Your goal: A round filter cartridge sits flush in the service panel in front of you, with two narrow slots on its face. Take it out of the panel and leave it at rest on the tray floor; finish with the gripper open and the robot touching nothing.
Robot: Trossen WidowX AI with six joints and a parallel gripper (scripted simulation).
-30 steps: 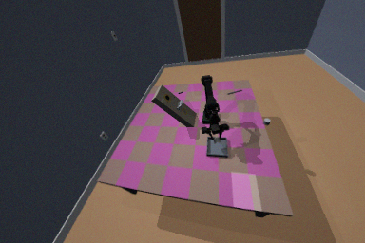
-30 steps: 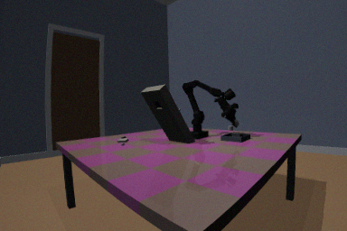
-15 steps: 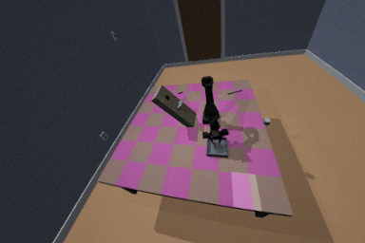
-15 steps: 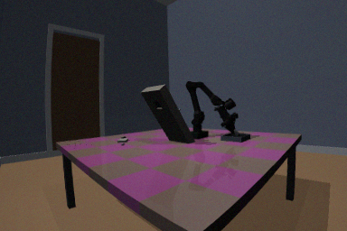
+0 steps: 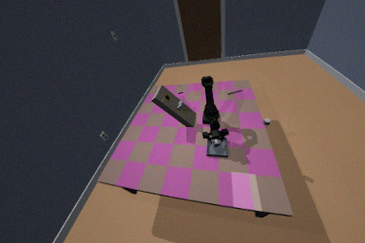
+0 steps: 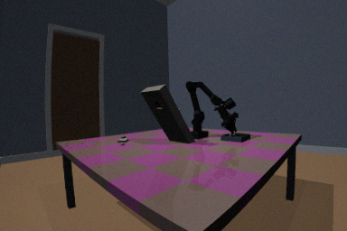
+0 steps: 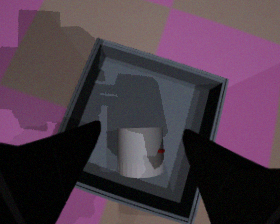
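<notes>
Right now my gripper tip is 1 cm to the left of the round grey filter cartridge and 1 cm above it. The rest, counted from my gripper tip: flat item: 57 cm to the right, 55 cm ahead, 4 cm below; then dark tray: 4 cm below.
</notes>
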